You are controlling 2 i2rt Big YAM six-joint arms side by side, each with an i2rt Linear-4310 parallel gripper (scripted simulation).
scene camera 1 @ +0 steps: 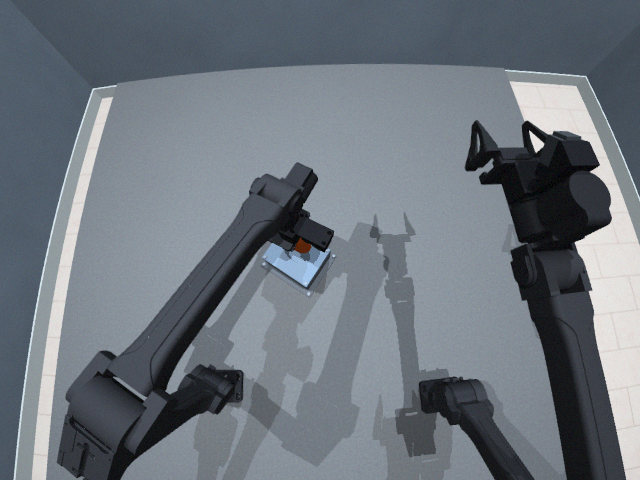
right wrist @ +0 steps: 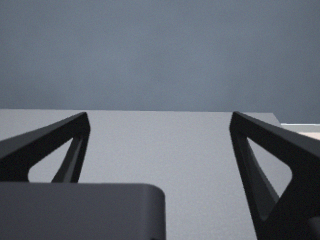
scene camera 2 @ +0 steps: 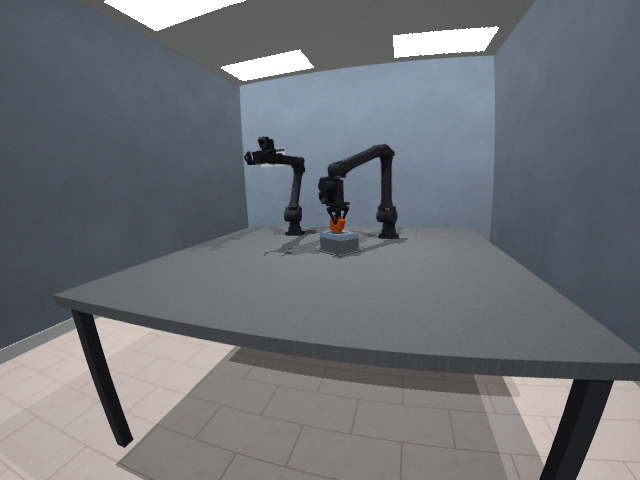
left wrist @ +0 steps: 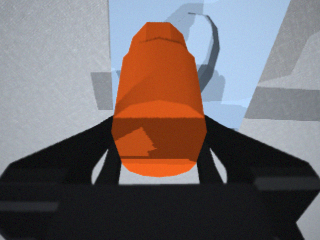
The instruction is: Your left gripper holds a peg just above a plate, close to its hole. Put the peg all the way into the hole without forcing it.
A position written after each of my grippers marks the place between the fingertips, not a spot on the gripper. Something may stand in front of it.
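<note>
I can see my left gripper point(left wrist: 159, 119) here. My right gripper point(scene camera 1: 500, 122) is visible too, and it's the same gripper point(right wrist: 159, 119) that I get from the wrist. There's an orange peg point(left wrist: 158, 126) as well, though in the right wrist view the peg is out of frame. And there's a block-like plate point(left wrist: 230, 51).
</note>
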